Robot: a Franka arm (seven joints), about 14 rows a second.
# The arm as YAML. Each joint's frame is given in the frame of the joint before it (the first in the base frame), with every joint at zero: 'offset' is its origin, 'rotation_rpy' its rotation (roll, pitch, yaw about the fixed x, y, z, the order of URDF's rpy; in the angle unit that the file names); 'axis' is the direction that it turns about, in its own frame. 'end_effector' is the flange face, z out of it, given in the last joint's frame.
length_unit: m
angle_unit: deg
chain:
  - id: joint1
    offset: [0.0, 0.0, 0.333]
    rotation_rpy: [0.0, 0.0, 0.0]
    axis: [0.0, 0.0, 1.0]
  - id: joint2
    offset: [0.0, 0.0, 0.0]
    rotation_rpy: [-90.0, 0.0, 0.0]
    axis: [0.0, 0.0, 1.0]
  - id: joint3
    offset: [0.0, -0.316, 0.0]
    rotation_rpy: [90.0, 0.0, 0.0]
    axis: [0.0, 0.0, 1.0]
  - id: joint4
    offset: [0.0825, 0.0, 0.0]
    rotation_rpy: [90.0, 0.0, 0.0]
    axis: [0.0, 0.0, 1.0]
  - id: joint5
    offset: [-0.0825, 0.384, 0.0]
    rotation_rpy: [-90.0, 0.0, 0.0]
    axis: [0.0, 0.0, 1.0]
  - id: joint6
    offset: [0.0, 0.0, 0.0]
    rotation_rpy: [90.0, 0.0, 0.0]
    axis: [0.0, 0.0, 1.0]
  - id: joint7
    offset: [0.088, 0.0, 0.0]
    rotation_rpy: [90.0, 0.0, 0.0]
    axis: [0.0, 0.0, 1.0]
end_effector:
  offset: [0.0, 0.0, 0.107]
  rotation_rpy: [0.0, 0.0, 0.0]
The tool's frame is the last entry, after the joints.
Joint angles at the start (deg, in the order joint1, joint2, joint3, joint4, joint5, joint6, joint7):
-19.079, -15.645, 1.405, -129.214, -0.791, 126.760, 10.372
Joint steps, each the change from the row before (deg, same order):
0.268, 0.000, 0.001, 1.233, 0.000, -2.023, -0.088
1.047, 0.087, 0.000, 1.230, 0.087, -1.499, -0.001
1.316, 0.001, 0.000, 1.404, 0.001, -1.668, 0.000
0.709, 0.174, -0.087, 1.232, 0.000, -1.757, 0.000
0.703, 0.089, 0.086, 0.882, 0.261, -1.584, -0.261
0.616, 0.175, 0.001, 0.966, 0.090, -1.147, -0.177
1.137, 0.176, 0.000, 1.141, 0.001, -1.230, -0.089
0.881, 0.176, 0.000, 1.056, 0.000, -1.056, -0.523
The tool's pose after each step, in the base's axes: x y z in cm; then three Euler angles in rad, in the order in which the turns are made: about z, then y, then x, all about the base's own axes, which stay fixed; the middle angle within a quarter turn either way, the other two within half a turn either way. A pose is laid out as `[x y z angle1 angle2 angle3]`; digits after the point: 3 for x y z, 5 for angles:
[46.734 -14.632 50.428 0.48520 0.20082 3.05843]
[47.117 -13.806 51.133 0.46708 0.19667 3.06508]
[47.519 -12.745 52.035 0.44377 0.19387 3.07075]
[47.733 -12.256 52.625 0.43230 0.18292 3.07634]
[47.891 -11.568 53.019 0.41487 0.17122 3.08573]
[48.108 -11.064 53.494 0.40120 0.16608 3.09042]
[48.426 -10.128 54.106 0.37947 0.16255 3.09477]
[48.685 -9.402 54.676 0.35475 0.16024 3.09793]

